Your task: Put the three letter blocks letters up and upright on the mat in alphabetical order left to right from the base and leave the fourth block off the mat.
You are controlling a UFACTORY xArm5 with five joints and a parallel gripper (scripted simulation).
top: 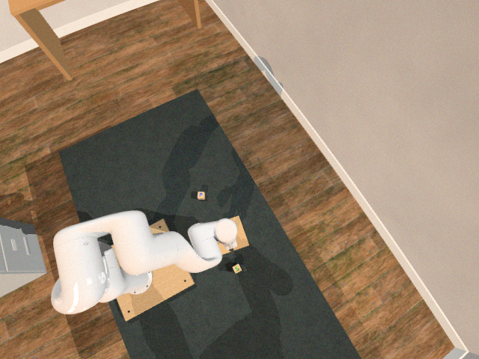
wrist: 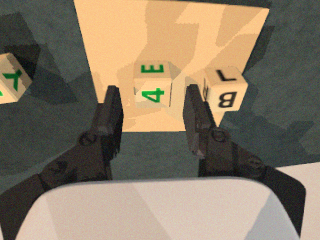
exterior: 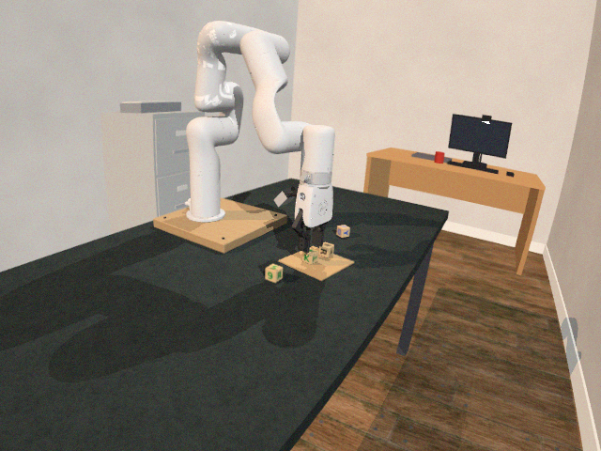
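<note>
The tan mat is 10 mm ahead of my hand, 10 mm to the left of it and 60 mm below it. From my hand the other things lie so: green-lettered block 20 mm behind, 130 mm to the right, 40 mm below.
</note>
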